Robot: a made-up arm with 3 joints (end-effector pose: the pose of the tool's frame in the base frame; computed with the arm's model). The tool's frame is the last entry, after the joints.
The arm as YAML. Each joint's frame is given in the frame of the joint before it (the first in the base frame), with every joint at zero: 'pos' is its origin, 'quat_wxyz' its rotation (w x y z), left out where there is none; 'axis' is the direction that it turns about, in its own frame. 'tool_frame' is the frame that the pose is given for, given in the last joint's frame.
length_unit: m
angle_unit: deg
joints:
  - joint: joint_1
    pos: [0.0, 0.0, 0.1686]
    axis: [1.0, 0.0, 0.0]
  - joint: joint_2
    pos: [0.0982, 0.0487, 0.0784]
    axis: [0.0, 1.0, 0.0]
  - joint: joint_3
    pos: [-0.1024, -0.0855, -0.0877]
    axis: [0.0, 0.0, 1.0]
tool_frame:
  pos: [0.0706, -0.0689, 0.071]
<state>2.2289 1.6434 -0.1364</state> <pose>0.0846 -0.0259 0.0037 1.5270 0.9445 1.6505</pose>
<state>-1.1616 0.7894 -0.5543</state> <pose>0.0310 0.0596 0.3389 -1.2889 0.3824 -0.9280</pose>
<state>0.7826 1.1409 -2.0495</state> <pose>0.0013 -0.2241 0.2979 -0.6075 1.2471 -1.3042</pose>
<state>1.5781 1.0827 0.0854</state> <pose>0.0712 -0.0930 0.0685 1.4520 0.7846 0.9114</pose>
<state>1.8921 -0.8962 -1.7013</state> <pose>-0.0011 0.0997 0.0987 2.0076 1.1414 -1.8745</pose>
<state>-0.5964 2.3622 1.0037</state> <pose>0.0910 0.0414 0.2550 0.8101 2.0502 -0.1573</pose>
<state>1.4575 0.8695 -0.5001</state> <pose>0.0380 -0.1378 0.0523 1.1196 1.0014 0.2302</pose>
